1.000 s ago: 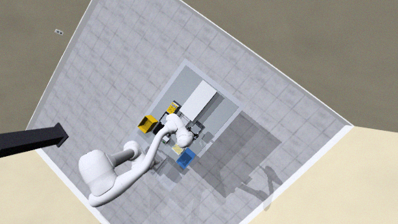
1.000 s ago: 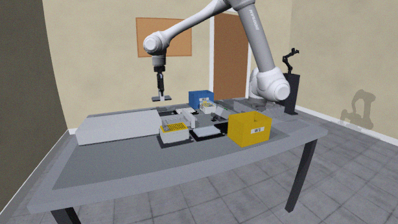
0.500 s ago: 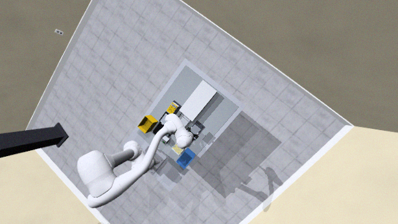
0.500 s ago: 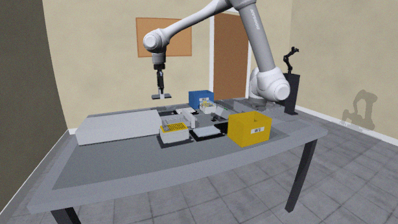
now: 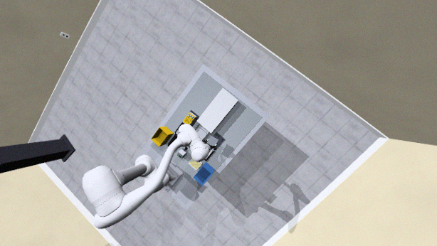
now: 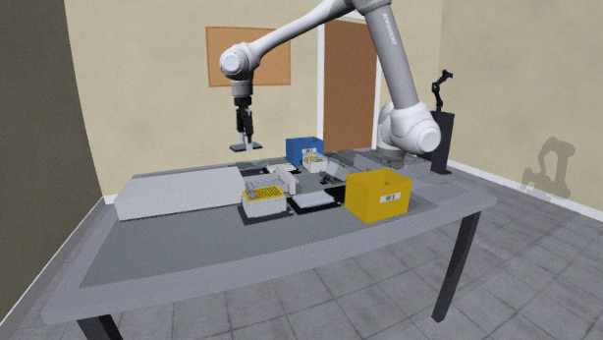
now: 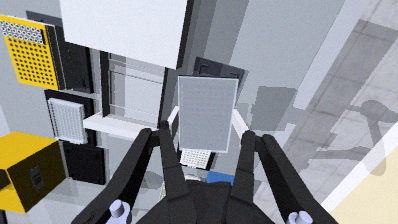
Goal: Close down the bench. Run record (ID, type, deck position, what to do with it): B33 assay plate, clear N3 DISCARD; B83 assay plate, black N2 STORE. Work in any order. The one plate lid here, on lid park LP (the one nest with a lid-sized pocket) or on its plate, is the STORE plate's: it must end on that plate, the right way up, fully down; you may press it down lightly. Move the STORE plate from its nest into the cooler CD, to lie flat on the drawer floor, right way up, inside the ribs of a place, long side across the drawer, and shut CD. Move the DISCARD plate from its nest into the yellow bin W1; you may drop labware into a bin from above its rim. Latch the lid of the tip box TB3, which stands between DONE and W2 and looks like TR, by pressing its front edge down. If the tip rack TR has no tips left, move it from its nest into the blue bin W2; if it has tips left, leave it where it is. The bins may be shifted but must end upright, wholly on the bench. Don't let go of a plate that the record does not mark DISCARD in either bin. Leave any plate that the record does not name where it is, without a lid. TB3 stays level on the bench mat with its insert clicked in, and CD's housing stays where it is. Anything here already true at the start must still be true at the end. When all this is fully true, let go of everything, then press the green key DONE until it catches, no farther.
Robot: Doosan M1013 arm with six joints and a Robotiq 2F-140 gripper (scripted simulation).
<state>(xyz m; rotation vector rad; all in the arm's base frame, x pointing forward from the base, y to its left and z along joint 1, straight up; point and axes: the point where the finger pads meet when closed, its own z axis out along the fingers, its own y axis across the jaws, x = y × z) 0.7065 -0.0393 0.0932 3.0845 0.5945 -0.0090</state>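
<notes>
My gripper is now 170 mm to the right of the drawer, 140 mm above it and 40 mm past it. Round my hand: see-through plate lid: 10 mm below; cooler CD: 190 mm to the left, 130 mm below, 90 mm ahead; black plate: 20 mm below.
</notes>
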